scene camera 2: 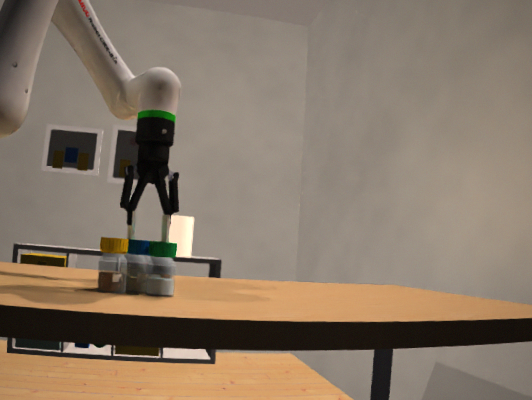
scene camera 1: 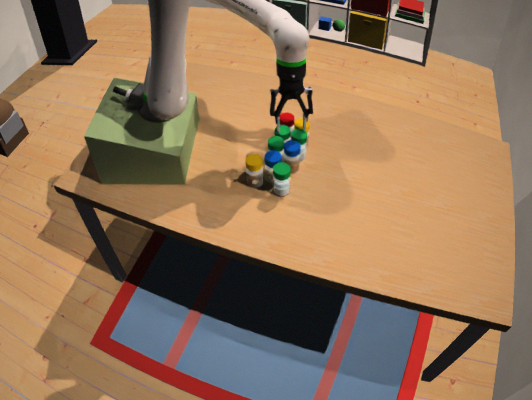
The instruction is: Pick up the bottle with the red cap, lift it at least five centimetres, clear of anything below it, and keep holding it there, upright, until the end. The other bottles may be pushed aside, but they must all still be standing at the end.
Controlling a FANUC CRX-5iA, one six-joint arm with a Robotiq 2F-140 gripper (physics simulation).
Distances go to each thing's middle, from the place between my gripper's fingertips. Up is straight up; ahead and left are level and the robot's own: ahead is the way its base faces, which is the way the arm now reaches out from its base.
My gripper is now 3 cm past the blue-capped bottle (scene camera 2: 137,262), 14 cm to the left of it and 5 cm above it.
